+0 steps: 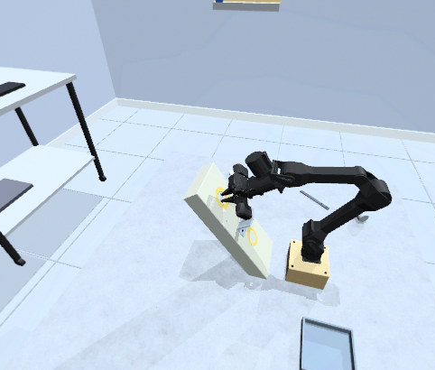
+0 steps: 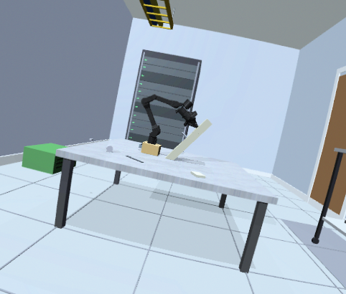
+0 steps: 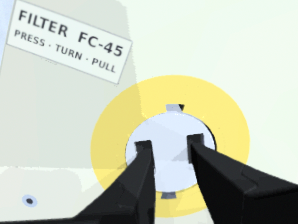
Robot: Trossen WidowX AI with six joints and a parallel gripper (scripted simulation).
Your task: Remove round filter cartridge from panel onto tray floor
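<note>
Now: the round filter cartridge 10 mm ahead of my gripper tip and 10 mm below it. The rest, counted from my gripper tip: tray 400 mm behind, 300 mm to the left, 280 mm below; then white flat block 30 mm ahead, 500 mm to the right, 280 mm below; then grey bracket 90 mm behind, 100 mm below.
</note>
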